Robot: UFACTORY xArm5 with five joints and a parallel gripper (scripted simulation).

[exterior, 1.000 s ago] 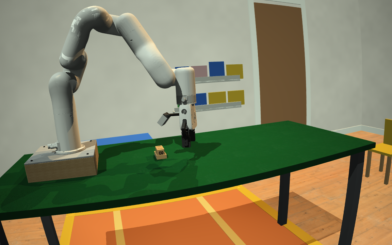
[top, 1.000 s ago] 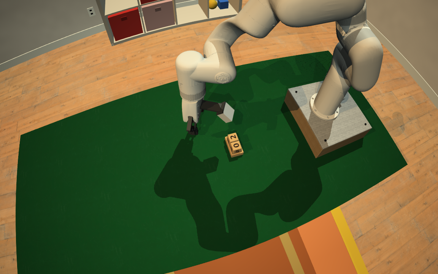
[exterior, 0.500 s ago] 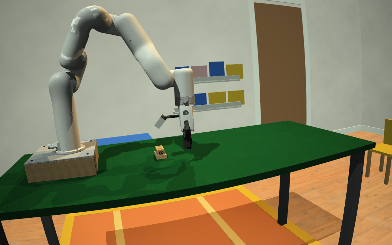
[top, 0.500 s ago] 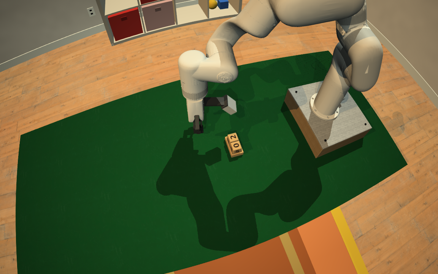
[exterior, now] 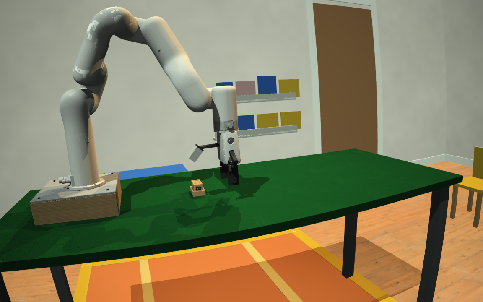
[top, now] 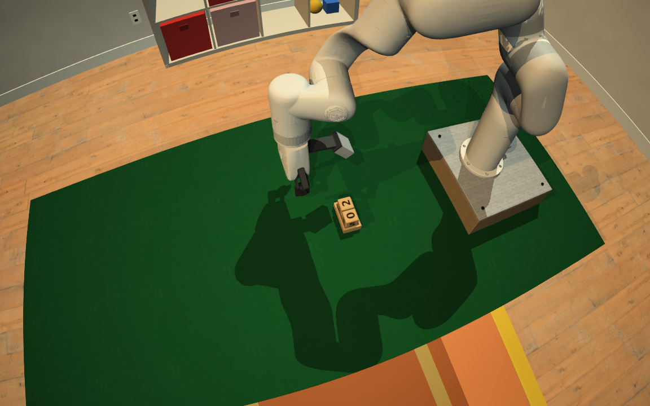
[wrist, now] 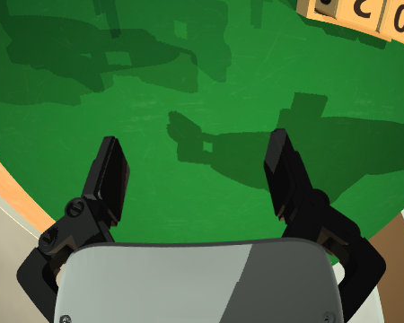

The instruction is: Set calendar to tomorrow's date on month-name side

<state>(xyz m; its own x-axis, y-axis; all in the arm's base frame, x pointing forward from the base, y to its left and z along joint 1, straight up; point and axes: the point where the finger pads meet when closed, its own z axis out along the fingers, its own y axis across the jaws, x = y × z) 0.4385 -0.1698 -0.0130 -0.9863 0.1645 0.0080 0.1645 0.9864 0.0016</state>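
Right now the date cube is 70 mm behind my hand, 140 mm to the left of it and 40 mm below it. From my hand the other things lie so: wooden tray: 70 mm behind, 120 mm to the left, 60 mm below.
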